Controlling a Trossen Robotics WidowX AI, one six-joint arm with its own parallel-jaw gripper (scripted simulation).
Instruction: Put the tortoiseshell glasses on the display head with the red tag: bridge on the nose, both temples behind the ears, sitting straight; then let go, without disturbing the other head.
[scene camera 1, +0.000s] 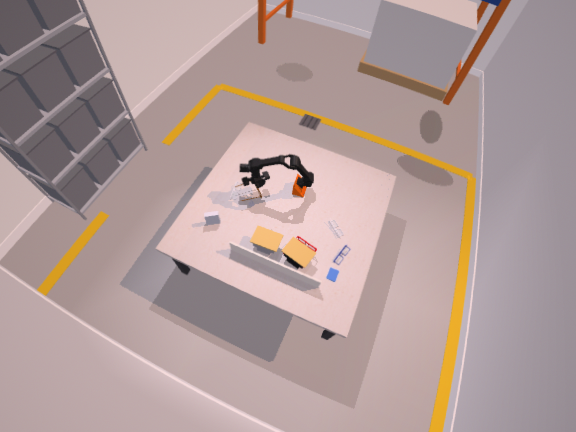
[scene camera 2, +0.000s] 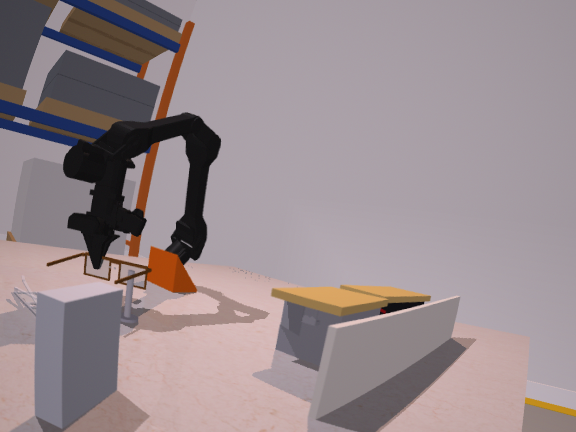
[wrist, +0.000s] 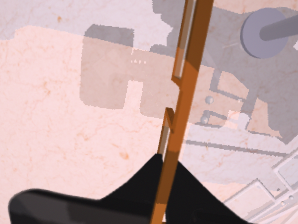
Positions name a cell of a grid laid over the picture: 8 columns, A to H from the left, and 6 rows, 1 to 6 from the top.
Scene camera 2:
gripper: B4
grey block: B5
white panel: E5
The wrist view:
gripper: E5
